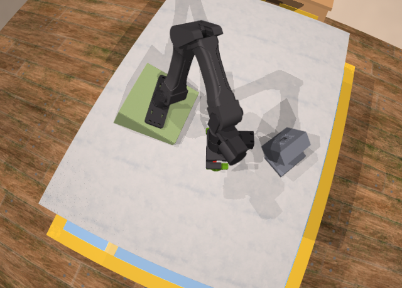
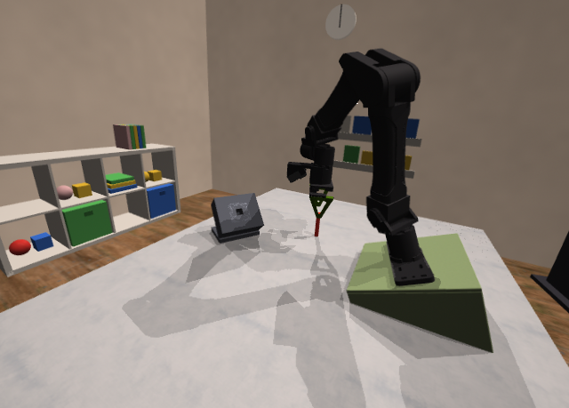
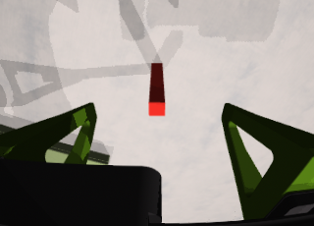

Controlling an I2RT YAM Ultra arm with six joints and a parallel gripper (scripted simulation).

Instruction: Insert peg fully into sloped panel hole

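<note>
The red peg is 5 cm below my hand.
</note>
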